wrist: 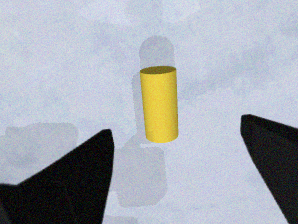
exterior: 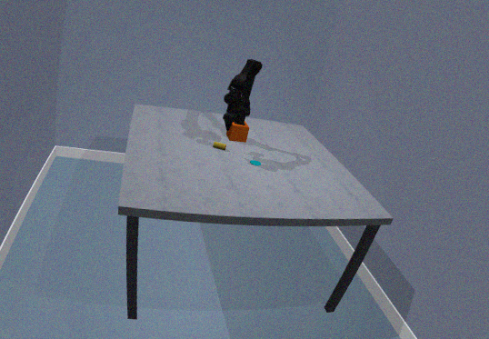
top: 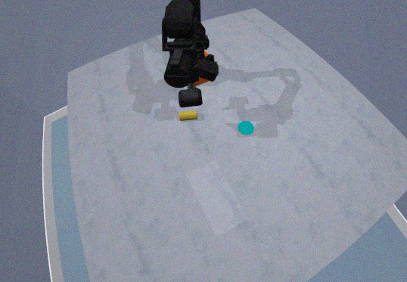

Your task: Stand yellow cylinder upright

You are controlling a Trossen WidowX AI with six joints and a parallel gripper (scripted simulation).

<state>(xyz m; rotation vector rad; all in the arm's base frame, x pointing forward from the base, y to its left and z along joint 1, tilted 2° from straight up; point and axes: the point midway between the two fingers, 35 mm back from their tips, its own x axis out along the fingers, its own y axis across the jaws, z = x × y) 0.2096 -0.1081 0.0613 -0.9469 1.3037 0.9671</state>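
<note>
Right now my gripper tip is 110 mm above the yellow tall cylinder, 20 mm to the left of it and 10 mm past it. Round my gripper tip: cyan circle 150 mm to the left, 120 mm below, 120 mm ahead.
</note>
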